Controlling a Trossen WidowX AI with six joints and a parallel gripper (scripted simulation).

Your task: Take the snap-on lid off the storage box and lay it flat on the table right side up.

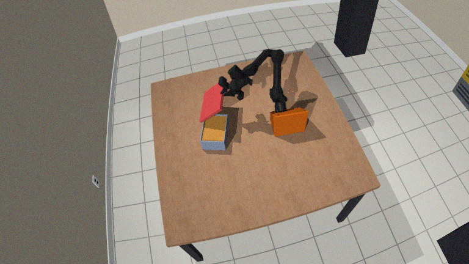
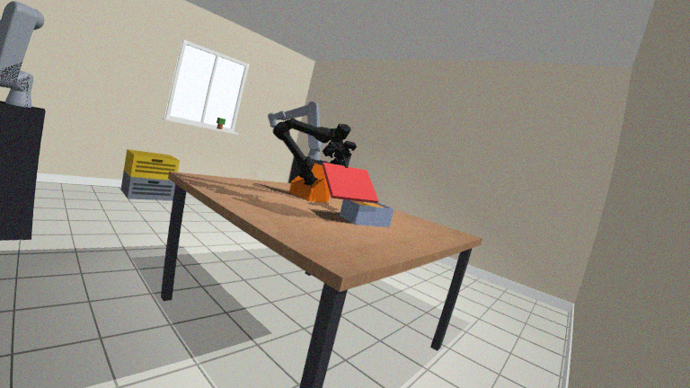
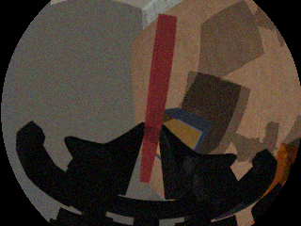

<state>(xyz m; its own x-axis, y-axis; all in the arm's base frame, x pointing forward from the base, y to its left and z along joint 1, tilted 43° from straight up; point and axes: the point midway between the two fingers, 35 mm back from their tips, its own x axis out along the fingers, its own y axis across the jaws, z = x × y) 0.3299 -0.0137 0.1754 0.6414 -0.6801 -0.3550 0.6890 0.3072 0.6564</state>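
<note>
Right now my gripper tip is 60 mm short of the red lid, 50 mm above it and 20 mm to the left of it. The rest, counted from my gripper tip: storage box (190 mm below, 120 mm to the left, 90 mm ahead).
</note>
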